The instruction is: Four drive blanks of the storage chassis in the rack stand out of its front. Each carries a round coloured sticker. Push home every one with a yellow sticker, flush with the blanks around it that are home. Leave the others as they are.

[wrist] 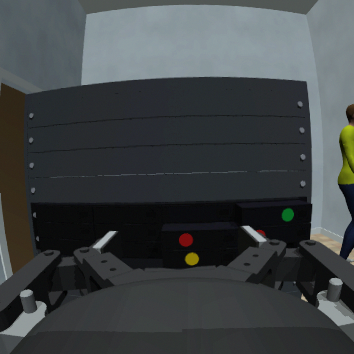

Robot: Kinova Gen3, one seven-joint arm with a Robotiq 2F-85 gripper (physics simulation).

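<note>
The storage chassis point(65, 225) is a dark band of drive blanks low in the rack. In its middle, a blank with a yellow sticker point(192, 259) stands out directly below a protruding blank with a red sticker point(186, 240). At the right, a blank with a green sticker point(287, 215) stands out in the top row. A second red sticker point(260, 233) shows below and left of it, partly hidden by my right finger. My gripper point(179, 242) is wide open and empty, its fingertips to either side of the middle blanks in the view. The gripper body hides what lies below the yellow-stickered blank.
Plain dark panels point(165, 110) with screws at both ends cover the rack above the chassis. A brown door point(13, 185) is at the left. A person in a yellow top point(346, 155) stands at the right edge, beyond the rack. A pale wall point(195, 45) is behind.
</note>
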